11 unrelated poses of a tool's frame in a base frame.
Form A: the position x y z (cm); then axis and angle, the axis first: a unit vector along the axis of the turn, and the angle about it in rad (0 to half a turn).
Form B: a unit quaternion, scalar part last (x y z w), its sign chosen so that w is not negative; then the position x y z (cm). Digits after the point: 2 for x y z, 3 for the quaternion.
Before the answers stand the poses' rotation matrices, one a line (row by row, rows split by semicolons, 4 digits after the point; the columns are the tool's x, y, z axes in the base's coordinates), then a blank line. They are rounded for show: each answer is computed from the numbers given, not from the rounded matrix.
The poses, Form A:
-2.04 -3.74 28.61 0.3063 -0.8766 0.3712 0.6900
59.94 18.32 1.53 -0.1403 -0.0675 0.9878 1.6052
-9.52 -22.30 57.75 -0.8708 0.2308 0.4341 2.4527
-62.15 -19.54 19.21 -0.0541 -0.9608 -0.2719 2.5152
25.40 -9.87 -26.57 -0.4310 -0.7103 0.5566 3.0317
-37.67 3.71 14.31 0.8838 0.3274 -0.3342 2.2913
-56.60 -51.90 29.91 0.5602 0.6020 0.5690 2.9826
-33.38 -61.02 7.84 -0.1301 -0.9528 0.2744 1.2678
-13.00 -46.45 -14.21 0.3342 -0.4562 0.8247 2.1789
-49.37 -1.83 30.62 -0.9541 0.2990 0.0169 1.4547
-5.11 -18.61 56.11 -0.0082 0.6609 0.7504 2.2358
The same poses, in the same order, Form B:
0.7927 -0.2977 -0.5320; 0.1749 0.9470 -0.2694; 0.5840 0.1205 0.8028
-0.0140 -0.9774 -0.2108; 0.9970 -0.0297 0.0712; -0.0759 -0.2092 0.9749
0.5717 -0.6321 -0.5231; -0.0802 -0.6776 0.7311; -0.8165 -0.3760 -0.4380
-0.8048 0.2535 -0.5366; -0.0653 0.8609 0.5046; 0.5899 0.4412 -0.6763
-0.6236 0.5493 -0.5562; 0.6714 0.0119 -0.7410; -0.4004 -0.8355 -0.3763
0.6367 0.7314 -0.2442; 0.2291 -0.4818 -0.8458; -0.7363 0.4825 -0.4744
-0.3637 0.5801 0.7288; 0.7603 -0.2671 0.5921; 0.5382 0.7695 -0.3439
0.3103 -0.1749 -0.9344; 0.3489 0.9353 -0.0593; 0.8843 -0.3076 0.3512
-0.3958 -0.9165 0.0587; 0.4373 -0.2443 -0.8655; 0.8075 -0.3169 0.4975
0.9207 -0.2690 0.2827; -0.2354 0.1949 0.9521; -0.3112 -0.9432 0.1161
-0.6170 -0.5993 0.5101; 0.5817 0.0893 0.8085; -0.5300 0.7955 0.2935

0.104 -0.296 0.126 0.941 -2.04 -3.74 28.61
-0.101 -0.049 0.710 0.695 59.94 18.32 1.53
-0.820 0.217 0.409 0.338 -9.52 -22.30 57.75
-0.051 -0.914 -0.259 0.308 -62.15 -19.54 19.21
-0.430 -0.709 0.556 0.055 25.40 -9.87 -26.57
0.805 0.298 -0.304 0.412 -37.67 3.71 14.31
0.558 0.600 0.567 0.079 -56.60 -51.90 29.91
-0.077 -0.564 0.163 0.806 -33.38 -61.02 7.84
0.296 -0.404 0.731 0.463 -13.00 -46.45 -14.21
-0.634 0.199 0.011 0.747 -49.37 -1.83 30.62
-0.007 0.594 0.675 0.438 -5.11 -18.61 56.11

